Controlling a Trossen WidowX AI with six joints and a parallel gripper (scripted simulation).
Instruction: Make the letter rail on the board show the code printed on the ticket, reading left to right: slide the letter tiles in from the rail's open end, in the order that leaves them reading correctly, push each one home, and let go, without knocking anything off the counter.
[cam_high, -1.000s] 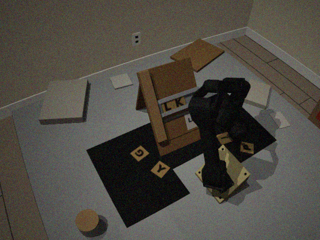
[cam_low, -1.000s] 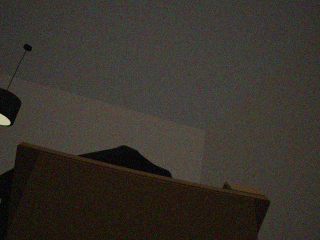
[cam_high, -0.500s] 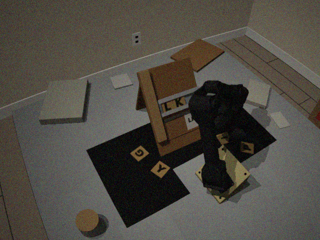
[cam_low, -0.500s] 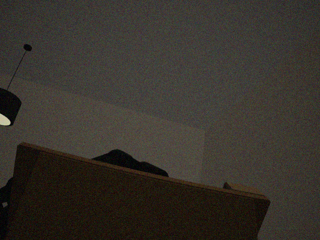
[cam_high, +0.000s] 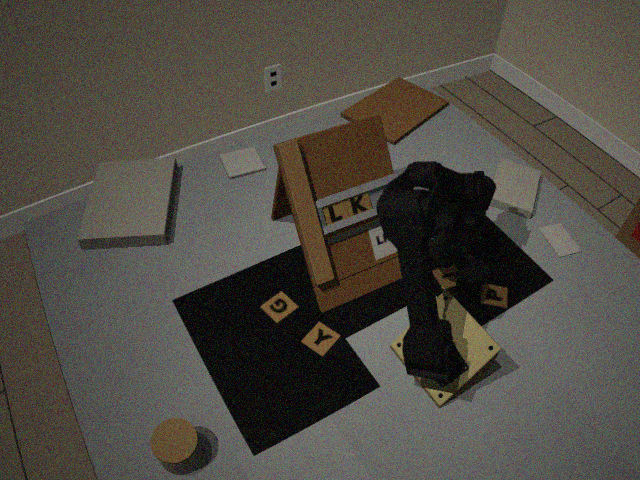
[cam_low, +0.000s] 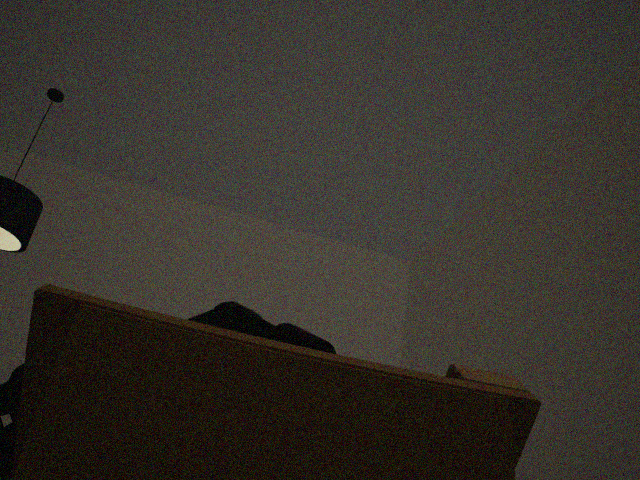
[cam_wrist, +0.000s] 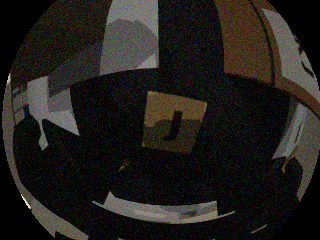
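My gripper tip is 10 mm above the j tile. From my gripper tip the other things lie so: white ticket: 100 mm ahead, 110 mm to the left, 70 mm above; then p tile: 90 mm behind, 60 mm to the right, 10 mm below; then black mat: 10 mm ahead, 170 mm to the left, 10 mm below.
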